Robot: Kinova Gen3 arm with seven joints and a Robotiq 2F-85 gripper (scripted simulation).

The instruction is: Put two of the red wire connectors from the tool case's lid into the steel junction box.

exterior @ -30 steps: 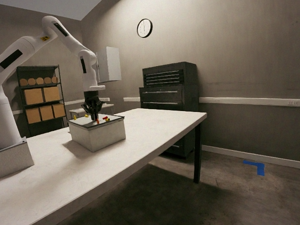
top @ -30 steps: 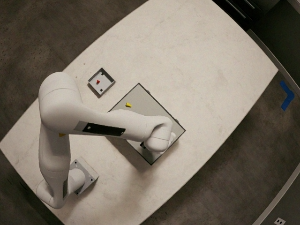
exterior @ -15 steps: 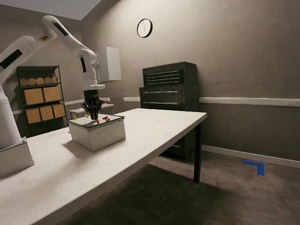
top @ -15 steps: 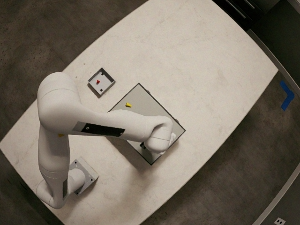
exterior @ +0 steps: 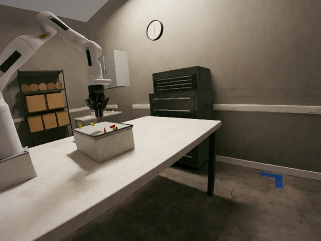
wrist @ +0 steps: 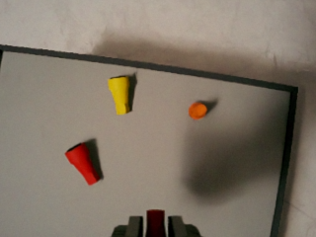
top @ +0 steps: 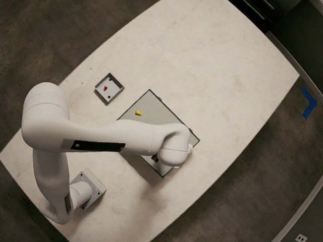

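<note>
Now: hand 110 mm above the tool case, 60 mm to the right of it and 10 mm short of it.
</note>
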